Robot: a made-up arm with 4 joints.
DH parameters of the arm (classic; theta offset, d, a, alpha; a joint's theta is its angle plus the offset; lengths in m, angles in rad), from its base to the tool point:
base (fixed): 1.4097 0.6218 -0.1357 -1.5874
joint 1: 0 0.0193 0.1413 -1.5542
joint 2: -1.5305 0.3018 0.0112 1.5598
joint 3: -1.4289 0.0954 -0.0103 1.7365
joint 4: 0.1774 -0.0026 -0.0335 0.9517
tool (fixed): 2.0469 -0.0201 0 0
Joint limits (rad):
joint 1: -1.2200..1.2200
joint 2: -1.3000..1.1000
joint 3: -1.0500..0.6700
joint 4: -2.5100..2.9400
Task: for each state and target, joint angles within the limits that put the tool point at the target. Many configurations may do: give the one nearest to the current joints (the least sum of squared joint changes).
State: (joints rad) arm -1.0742 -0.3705 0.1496 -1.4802
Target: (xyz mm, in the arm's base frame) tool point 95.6 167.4 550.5
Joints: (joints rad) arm -1.2160 -0.8797 0.2271 -1.1639
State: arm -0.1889 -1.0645 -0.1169 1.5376
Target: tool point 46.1 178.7 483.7
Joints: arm -0.9225 -0.9545 0.0954 1.2448
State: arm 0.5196 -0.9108 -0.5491 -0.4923
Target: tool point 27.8 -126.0 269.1
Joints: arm 0.1059 -0.9094 -0.1581 -0.0207
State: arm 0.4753 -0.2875 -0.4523 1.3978
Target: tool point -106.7 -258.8 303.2
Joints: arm 0.6267 0.1221 -0.2366 1.0301
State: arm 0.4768 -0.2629 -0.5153 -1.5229
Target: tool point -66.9 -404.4 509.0
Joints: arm 1.2150 -0.3303 -0.5551 -1.6942
